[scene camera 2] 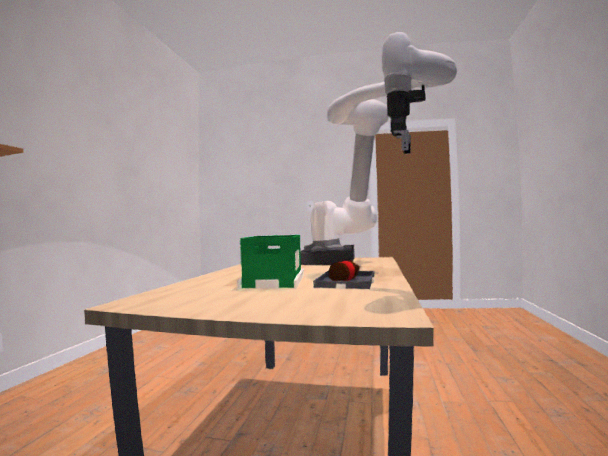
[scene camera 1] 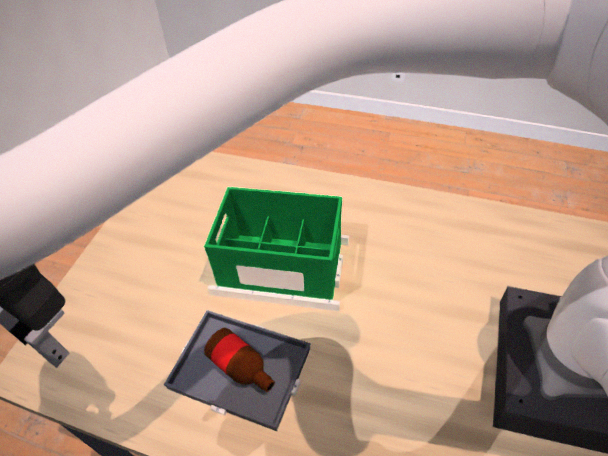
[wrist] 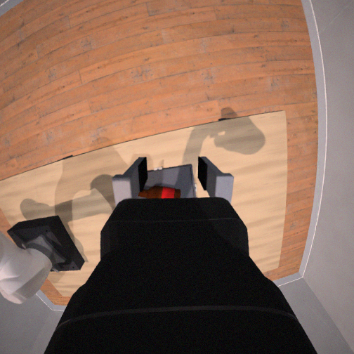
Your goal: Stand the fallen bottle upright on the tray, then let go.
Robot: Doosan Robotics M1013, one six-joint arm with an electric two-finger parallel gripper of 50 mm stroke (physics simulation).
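Frame: origin at the arm's base, x ahead, y left, z up, level; millimetres.
Seen in the pictures: gripper, fingertip midpoint: point(scene camera 2: 406, 152) point(scene camera 1: 45, 347); arm's base at its link origin: point(scene camera 2: 326, 249) point(scene camera 1: 576, 358).
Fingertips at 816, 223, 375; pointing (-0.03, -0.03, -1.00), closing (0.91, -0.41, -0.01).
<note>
Pixels of each thing's middle, then the offset from my fingertips to it, as dx, dy, dz. "spot": a spot on its surface instead. Level surfaces: height alone.
- brown bottle with a red label, body centre: point(scene camera 1: 242, 363) point(scene camera 2: 347, 270) -147, -190, -410
- dark grey tray at a spot on its surface: point(scene camera 1: 191, 345) spot: -20, -236, -437
- green crate with dividers, body centre: point(scene camera 1: 278, 245) point(scene camera 2: 273, 259) -190, -470, -364
- wooden table at its surface level: dz -452
A brown bottle with a red label point(scene camera 1: 234, 356) point(scene camera 2: 344, 270) point(wrist: 162, 192) lies on its side in the dark grey tray point(scene camera 1: 191, 345) point(scene camera 2: 362, 283) point(wrist: 186, 176). In scene camera 1 its neck points to the lower right, toward the robot base side. My gripper point(scene camera 2: 406, 151) point(wrist: 172, 167) is open and empty, high above the table and well above the bottle and tray. In scene camera 1 part of the gripper shows at the left edge. In the wrist view the black gripper body hides the lower part of the tray and some of the bottle.
A green crate with dividers point(scene camera 1: 272, 272) point(scene camera 2: 270, 265) stands beside the tray, with white strips point(scene camera 1: 275, 297) along its foot. The black robot base plate point(scene camera 1: 510, 360) point(scene camera 2: 327, 255) point(wrist: 70, 245) is farther along the wooden table point(scene camera 1: 415, 300) point(scene camera 2: 260, 315) point(wrist: 250, 200). The upper arm crosses above the crate side in scene camera 1.
</note>
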